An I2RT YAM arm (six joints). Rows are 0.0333 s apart.
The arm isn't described. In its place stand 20 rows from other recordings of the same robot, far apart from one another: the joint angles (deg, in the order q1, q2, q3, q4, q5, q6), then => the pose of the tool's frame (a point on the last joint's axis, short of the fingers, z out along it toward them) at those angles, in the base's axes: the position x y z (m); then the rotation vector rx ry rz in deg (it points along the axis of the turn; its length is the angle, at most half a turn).
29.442 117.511 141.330 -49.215 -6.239 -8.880 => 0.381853, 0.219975, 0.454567, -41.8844, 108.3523, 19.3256
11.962 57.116 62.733 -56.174 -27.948 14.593 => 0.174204, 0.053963, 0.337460, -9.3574, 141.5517, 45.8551
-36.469 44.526 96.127 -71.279 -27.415 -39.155 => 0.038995, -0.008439, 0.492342, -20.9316, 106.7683, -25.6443
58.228 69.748 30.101 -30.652 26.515 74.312 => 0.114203, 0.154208, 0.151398, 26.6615, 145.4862, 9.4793
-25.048 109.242 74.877 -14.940 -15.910 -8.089 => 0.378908, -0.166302, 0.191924, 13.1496, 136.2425, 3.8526
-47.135 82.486 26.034 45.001 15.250 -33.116 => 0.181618, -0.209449, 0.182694, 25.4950, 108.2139, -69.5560
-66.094 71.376 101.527 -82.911 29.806 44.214 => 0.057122, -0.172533, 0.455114, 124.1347, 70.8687, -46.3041
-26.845 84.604 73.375 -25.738 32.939 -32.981 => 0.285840, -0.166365, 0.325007, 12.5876, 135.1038, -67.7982
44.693 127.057 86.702 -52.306 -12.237 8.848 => 0.278756, 0.286400, 0.102589, 52.3724, -163.3181, -14.6203
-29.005 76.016 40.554 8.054 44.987 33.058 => 0.231464, -0.157105, 0.230754, 80.2986, 79.8493, -43.0836
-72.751 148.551 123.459 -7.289 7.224 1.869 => 0.169151, -0.559884, 0.143136, 81.8634, 100.0235, -47.8383
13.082 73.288 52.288 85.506 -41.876 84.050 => 0.226027, 0.076921, 0.425285, -22.3276, 50.3311, 99.9657
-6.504 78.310 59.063 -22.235 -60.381 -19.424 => 0.287876, -0.001671, 0.287239, -41.6648, 107.6880, 52.0331
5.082 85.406 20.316 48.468 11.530 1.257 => 0.260402, 0.016014, 0.148572, 4.4341, 106.2671, -6.3222
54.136 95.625 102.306 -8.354 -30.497 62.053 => 0.212006, 0.324101, 0.461270, -21.6827, 112.9071, 107.6471
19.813 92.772 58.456 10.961 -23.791 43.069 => 0.340210, 0.137835, 0.246380, 7.9265, 121.1533, 62.8570
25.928 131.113 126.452 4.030 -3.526 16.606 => 0.495644, 0.243406, 0.351089, -10.3355, 92.0750, 35.8796
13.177 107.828 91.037 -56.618 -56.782 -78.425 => 0.362633, 0.115490, 0.261880, -99.2179, 82.3519, 48.4111
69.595 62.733 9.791 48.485 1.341 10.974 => 0.071848, 0.190753, 0.180291, -48.3353, 88.3219, 59.3208
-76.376 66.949 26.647 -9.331 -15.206 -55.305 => 0.059121, -0.204288, 0.161157, 19.5023, 143.7439, -40.6801
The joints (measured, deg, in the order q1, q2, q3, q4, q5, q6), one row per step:
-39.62 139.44 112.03 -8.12 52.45 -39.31
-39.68 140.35 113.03 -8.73 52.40 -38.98
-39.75 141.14 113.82 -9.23 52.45 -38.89
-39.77 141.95 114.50 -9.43 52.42 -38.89
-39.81 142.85 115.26 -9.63 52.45 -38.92
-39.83 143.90 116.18 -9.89 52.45 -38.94
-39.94 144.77 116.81 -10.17 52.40 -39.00
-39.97 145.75 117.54 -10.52 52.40 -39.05
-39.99 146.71 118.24 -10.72 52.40 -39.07
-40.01 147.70 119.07 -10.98 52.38 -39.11
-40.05 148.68 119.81 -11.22 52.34 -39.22
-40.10 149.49 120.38 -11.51 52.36 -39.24
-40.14 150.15 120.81 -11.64 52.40 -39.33
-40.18 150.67 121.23 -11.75 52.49 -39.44
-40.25 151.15 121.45 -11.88 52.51 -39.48
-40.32 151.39 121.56 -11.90 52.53 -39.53
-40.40 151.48 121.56 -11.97 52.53 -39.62
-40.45 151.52 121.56 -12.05 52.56 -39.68
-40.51 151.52 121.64 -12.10 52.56 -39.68
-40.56 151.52 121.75 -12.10 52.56 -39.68
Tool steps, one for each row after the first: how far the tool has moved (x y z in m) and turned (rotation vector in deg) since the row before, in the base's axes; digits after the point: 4 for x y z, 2 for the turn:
0.0014 -0.0019 -0.0035 0.31 0.08 -0.14
0.0009 -0.0016 -0.0035 0.29 0.32 -0.14
0.0013 -0.0013 -0.0039 0.22 0.24 0.00
0.0013 -0.0016 -0.0043 0.21 0.30 -0.05
0.0017 -0.0016 -0.0050 0.25 0.32 -0.01
0.0005 -0.0018 -0.0050 0.37 0.43 -0.05
0.0011 -0.0013 -0.0056 0.39 0.51 -0.01
0.0012 -0.0012 -0.0054 0.30 0.37 -0.01
0.0013 -0.0013 -0.0051 0.29 0.35 0.01
0.0010 -0.0013 -0.0055 0.34 0.45 0.03
0.0005 -0.0010 -0.0049 0.33 0.43 -0.06
0.0004 -0.0008 -0.0040 0.23 0.37 -0.03
0.0003 -0.0008 -0.0027 0.11 0.30 -0.06
-0.0002 -0.0007 -0.0035 0.25 0.34 -0.07
-0.0003 -0.0006 -0.0017 0.10 0.17 -0.06
-0.0006 -0.0005 -0.0009 0.12 0.20 -0.04
-0.0004 -0.0003 -0.0005 0.07 0.16 -0.05
-0.0003 -0.0005 0.0004 -0.02 -0.02 -0.06
-0.0001 -0.0005 0.0006 -0.07 -0.08 -0.05

